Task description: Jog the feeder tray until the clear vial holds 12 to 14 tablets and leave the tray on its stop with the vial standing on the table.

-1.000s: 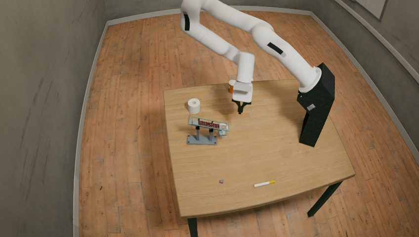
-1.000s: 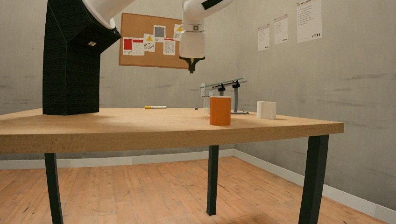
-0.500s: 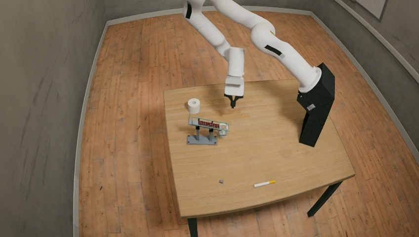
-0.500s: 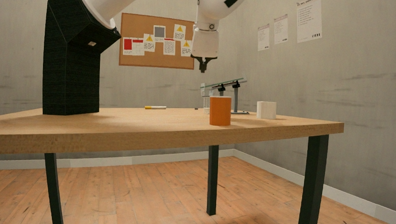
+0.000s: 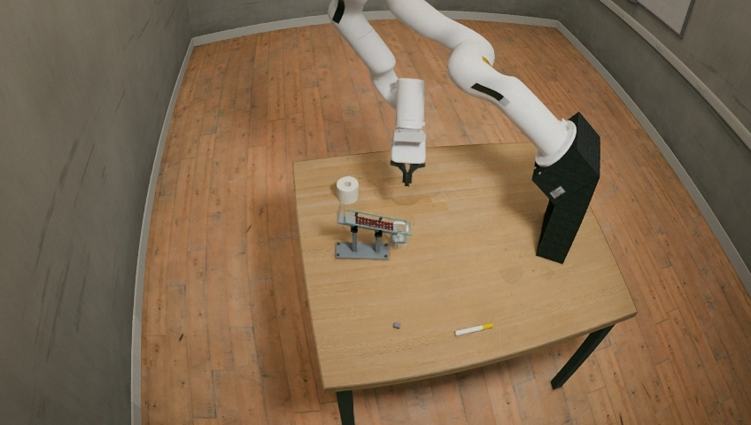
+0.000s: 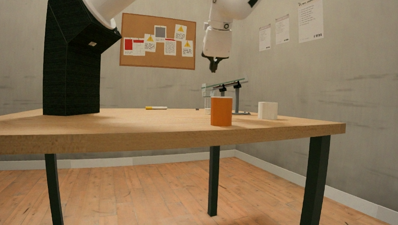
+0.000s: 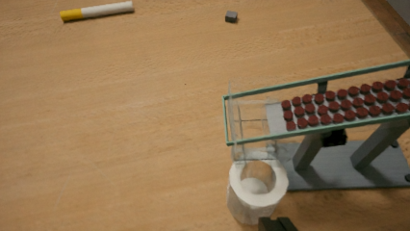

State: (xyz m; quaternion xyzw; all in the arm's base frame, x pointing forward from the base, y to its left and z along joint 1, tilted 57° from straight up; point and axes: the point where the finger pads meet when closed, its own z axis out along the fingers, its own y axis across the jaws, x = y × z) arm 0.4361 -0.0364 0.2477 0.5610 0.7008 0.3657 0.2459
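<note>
My hand is 4 cm short of the clear vial, 8 cm to the right of it and 15 cm above it. Round my hand: small grey cube 14 cm ahead, 38 cm to the left, 19 cm below; then white roll 15 cm ahead, 15 cm to the right, 16 cm below; then orange cup 13 cm behind, 25 cm to the right, 15 cm below.
</note>
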